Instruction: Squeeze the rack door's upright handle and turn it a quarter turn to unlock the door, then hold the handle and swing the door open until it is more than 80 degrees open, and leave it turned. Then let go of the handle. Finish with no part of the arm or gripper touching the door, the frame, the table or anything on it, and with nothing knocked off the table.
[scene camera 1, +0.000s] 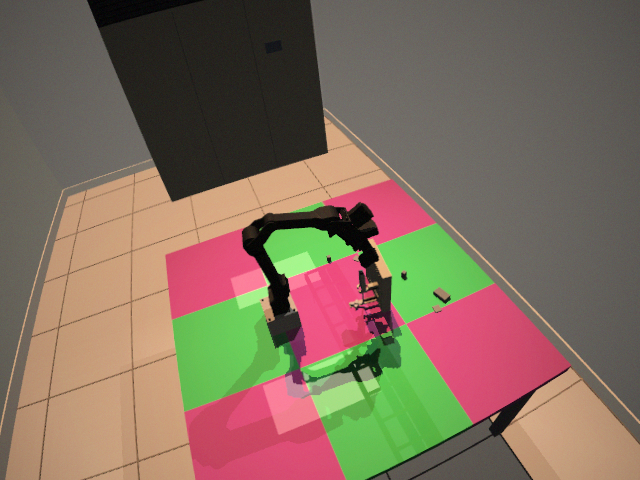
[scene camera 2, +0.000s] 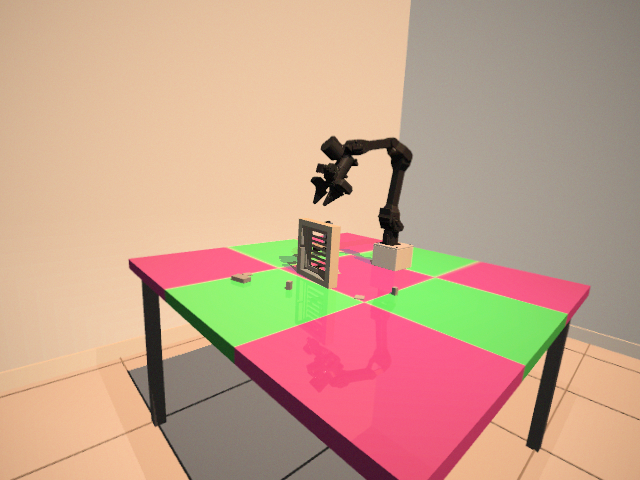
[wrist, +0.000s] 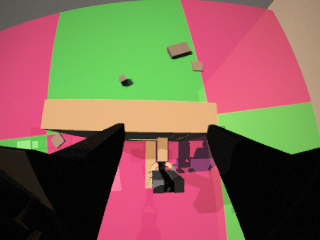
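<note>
In scene camera 2 you'd see my gripper (scene camera 2: 318, 204), which is open and holding nothing, and there's a tan rack (scene camera 2: 329, 281) as well. Scene camera 1 gives me the gripper (scene camera 1: 375, 254) and the rack (scene camera 1: 386, 279) too. And in the wrist view I can see the rack (wrist: 141, 117) along with my gripper (wrist: 166, 130).
</note>
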